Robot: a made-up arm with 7 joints. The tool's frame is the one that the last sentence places.
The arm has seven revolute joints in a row. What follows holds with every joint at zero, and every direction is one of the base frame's. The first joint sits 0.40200 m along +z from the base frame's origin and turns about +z. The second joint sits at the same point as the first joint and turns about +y. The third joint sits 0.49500 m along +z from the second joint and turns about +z. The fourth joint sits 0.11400 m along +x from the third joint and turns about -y. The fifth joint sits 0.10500 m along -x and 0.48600 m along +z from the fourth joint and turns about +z. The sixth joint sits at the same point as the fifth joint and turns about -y. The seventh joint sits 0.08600 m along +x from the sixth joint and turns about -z. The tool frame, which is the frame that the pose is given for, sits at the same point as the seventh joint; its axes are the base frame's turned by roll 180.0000, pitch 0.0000 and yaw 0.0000 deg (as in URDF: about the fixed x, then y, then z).
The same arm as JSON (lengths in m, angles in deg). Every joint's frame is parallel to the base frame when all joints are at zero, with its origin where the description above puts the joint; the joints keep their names.
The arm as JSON. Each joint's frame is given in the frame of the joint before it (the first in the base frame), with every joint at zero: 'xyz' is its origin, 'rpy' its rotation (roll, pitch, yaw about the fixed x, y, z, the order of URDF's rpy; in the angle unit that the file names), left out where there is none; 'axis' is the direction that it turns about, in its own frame. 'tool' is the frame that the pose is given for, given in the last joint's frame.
{
  "units": {
    "length": "m",
    "angle": "deg"
  },
  "joints": [
    {
      "name": "joint 1",
      "type": "revolute",
      "origin": {
        "xyz": [
          0.0,
          0.0,
          0.402
        ]
      },
      "axis": "+z"
    },
    {
      "name": "joint 2",
      "type": "revolute",
      "origin": {
        "xyz": [
          0.0,
          0.0,
          0.0
        ]
      },
      "axis": "+y"
    },
    {
      "name": "joint 3",
      "type": "revolute",
      "origin": {
        "xyz": [
          0.0,
          0.0,
          0.495
        ]
      },
      "axis": "+z"
    },
    {
      "name": "joint 4",
      "type": "revolute",
      "origin": {
        "xyz": [
          0.114,
          0.0,
          0.0
        ]
      },
      "axis": "-y"
    },
    {
      "name": "joint 5",
      "type": "revolute",
      "origin": {
        "xyz": [
          -0.105,
          0.0,
          0.486
        ]
      },
      "axis": "+z"
    },
    {
      "name": "joint 6",
      "type": "revolute",
      "origin": {
        "xyz": [
          0.0,
          0.0,
          0.0
        ]
      },
      "axis": "-y"
    },
    {
      "name": "joint 7",
      "type": "revolute",
      "origin": {
        "xyz": [
          0.086,
          0.0,
          0.0
        ]
      },
      "axis": "-z"
    }
  ],
  "tool": {
    "origin": {
      "xyz": [
        0.0,
        0.0,
        0.0
      ],
      "rpy": [
        180.0,
        0.0,
        0.0
      ]
    }
  }
}

